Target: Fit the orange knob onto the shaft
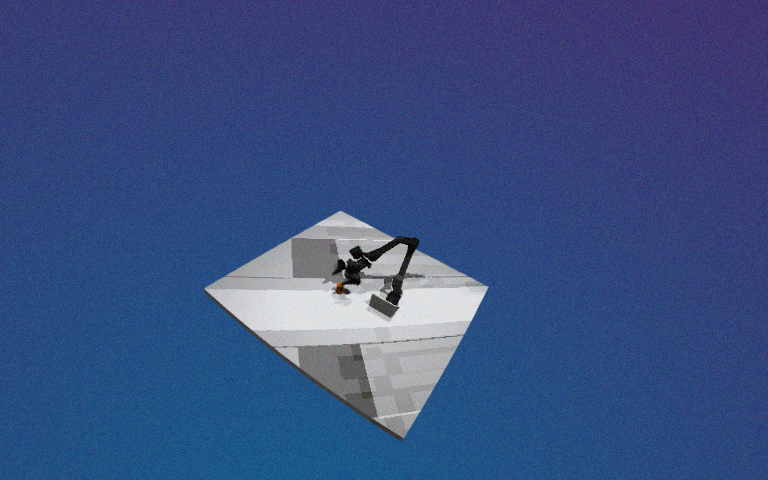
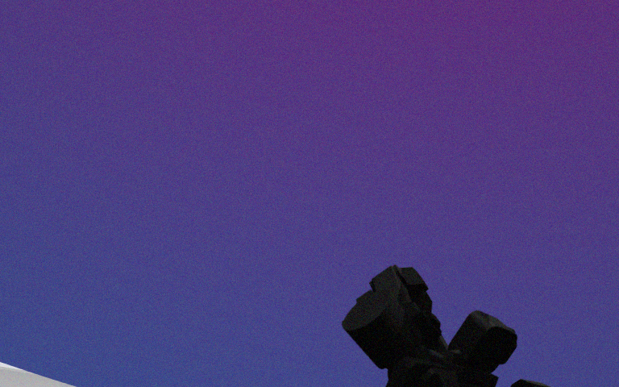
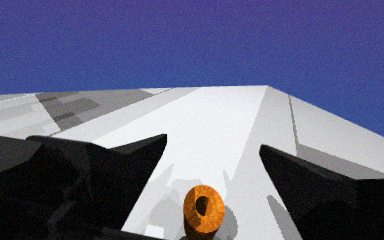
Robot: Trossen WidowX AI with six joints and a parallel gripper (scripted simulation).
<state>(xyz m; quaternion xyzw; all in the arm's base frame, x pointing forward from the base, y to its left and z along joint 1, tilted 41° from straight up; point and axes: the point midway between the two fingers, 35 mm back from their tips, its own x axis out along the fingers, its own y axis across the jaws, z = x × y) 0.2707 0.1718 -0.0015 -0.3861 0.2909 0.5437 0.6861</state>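
Now: gripper tip 10 mm past the orange knob, 30 mm to the left of it and 80 mm above it. Also, from my gripper tip: dark round pedestal: 40 mm ahead, 200 mm to the right, 80 mm below.
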